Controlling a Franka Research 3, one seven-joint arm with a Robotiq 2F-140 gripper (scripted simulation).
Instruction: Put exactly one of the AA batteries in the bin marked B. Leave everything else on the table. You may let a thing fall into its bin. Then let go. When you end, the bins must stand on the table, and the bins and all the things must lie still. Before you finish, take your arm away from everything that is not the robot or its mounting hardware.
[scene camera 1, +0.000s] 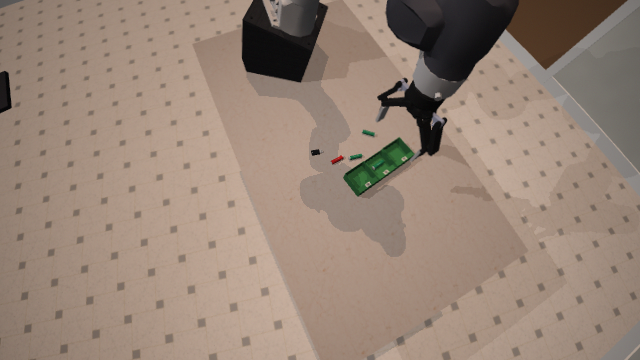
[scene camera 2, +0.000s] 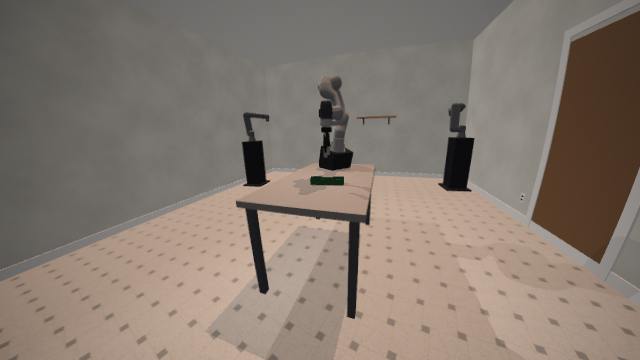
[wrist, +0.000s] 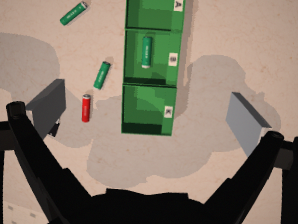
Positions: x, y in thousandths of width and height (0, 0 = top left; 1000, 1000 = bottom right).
Note:
In view: my gripper (scene camera 1: 620, 385) and a green tray (scene camera 1: 565, 490).
My gripper also shows in the wrist view (wrist: 495, 444).

